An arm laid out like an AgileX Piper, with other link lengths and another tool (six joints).
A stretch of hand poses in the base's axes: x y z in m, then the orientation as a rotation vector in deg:
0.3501, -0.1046, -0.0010, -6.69, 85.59, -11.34
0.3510, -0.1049, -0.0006, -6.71, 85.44, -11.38
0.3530, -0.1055, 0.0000, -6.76, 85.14, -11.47
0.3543, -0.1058, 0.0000, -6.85, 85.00, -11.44
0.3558, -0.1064, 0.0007, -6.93, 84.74, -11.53
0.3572, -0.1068, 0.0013, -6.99, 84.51, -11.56
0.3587, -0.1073, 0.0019, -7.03, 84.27, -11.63
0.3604, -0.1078, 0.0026, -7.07, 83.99, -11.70
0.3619, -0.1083, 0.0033, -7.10, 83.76, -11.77
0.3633, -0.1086, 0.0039, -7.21, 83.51, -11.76
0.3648, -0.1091, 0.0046, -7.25, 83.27, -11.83
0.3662, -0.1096, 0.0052, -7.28, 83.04, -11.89
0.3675, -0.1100, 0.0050, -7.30, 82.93, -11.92
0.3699, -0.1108, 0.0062, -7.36, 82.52, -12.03
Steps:
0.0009, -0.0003, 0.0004, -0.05, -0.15, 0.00
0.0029, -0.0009, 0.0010, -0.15, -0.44, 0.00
0.0042, -0.0012, 0.0010, -0.20, -0.57, 0.09
0.0057, -0.0018, 0.0017, -0.32, -0.82, 0.10
0.0071, -0.0022, 0.0023, -0.40, -1.04, 0.14
0.0086, -0.0027, 0.0029, -0.48, -1.27, 0.14
0.0103, -0.0032, 0.0036, -0.57, -1.55, 0.14
0.0118, -0.0037, 0.0043, -0.64, -1.77, 0.13
0.0132, -0.0040, 0.0049, -0.72, -2.01, 0.23
0.0147, -0.0045, 0.0056, -0.81, -2.24, 0.23
0.0161, -0.0050, 0.0062, -0.88, -2.47, 0.23
0.0174, -0.0054, 0.0060, -0.92, -2.57, 0.23
0.0198, -0.0062, 0.0072, -1.05, -2.97, 0.23

